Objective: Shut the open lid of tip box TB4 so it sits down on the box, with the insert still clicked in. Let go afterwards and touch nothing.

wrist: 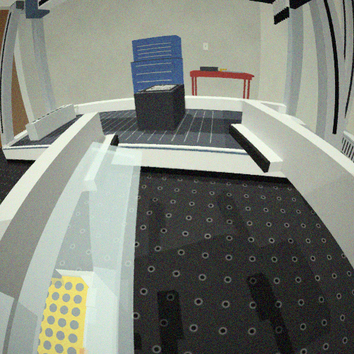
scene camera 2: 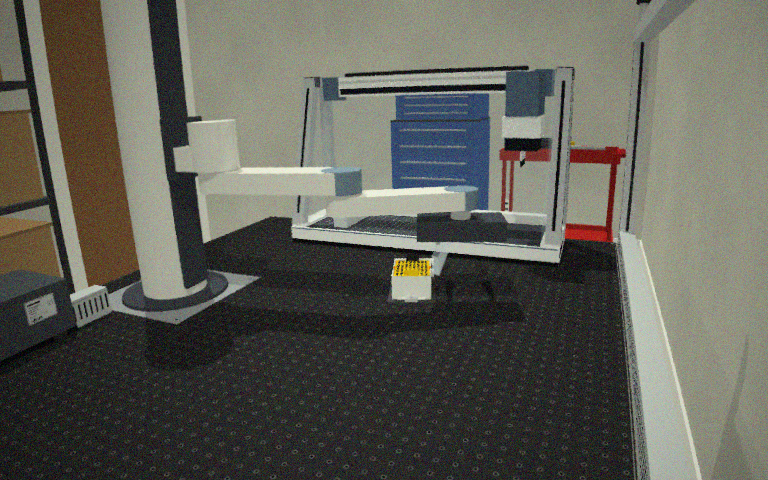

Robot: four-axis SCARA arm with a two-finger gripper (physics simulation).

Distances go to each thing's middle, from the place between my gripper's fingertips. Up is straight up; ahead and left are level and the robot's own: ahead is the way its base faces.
Now: hand 11 cm to the left of the translucent lid (wrist: 79, 284) and 3 cm above it.
